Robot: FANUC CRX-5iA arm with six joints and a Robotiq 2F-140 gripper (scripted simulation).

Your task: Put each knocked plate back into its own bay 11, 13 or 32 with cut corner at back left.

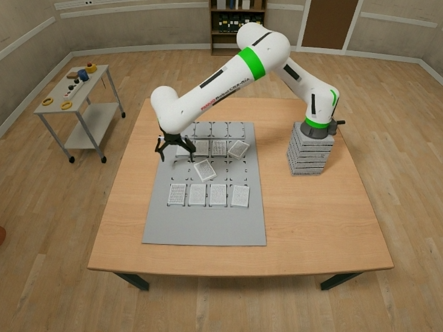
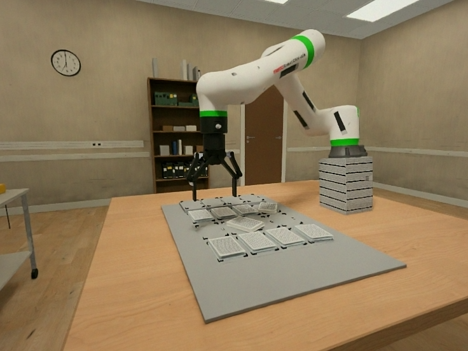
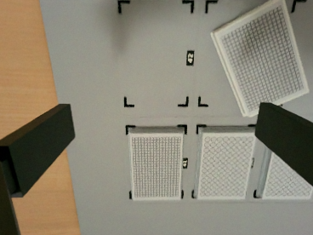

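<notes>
Now: the sealed 96-well plate 29 cm behind my hand, 19 cm to the left of it and 14 cm below it.
</notes>
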